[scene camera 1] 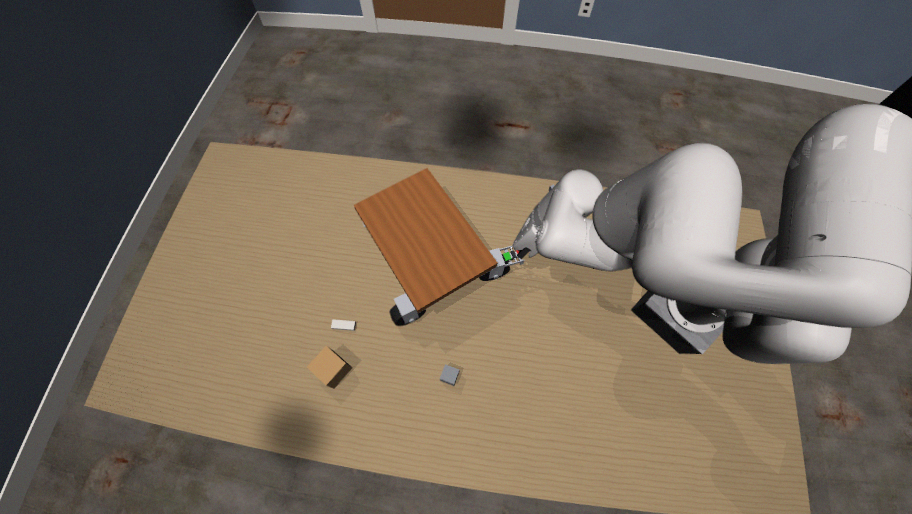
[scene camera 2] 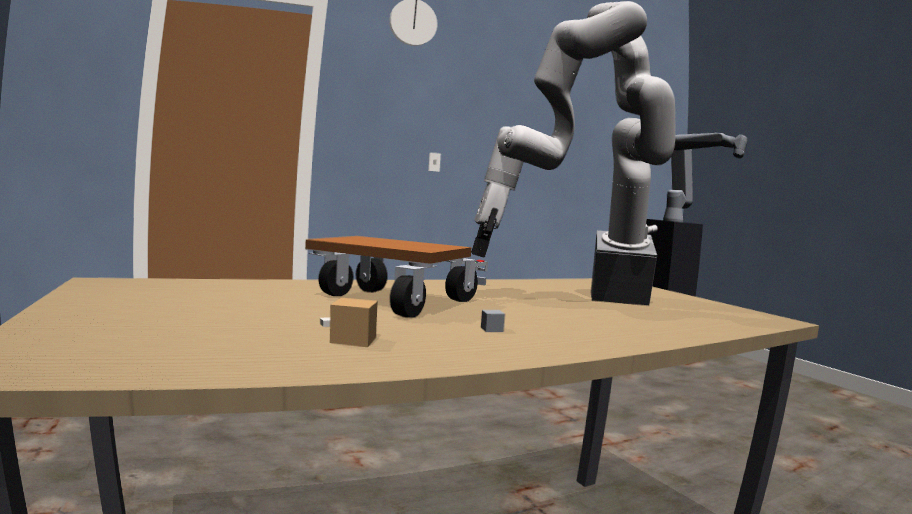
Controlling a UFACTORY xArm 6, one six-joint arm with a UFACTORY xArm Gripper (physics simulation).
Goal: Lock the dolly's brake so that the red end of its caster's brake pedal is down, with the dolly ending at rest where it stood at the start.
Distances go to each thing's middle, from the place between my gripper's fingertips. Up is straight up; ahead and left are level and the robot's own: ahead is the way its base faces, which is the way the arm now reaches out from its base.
I see the dolly (scene camera 1: 433, 251) 190 mm ahead of my hand, 40 mm below it and 20 mm to the left of it. The rest, counted from my hand: orange-brown block (scene camera 2: 353, 322) (370 mm ahead, 330 mm to the left, 70 mm below).
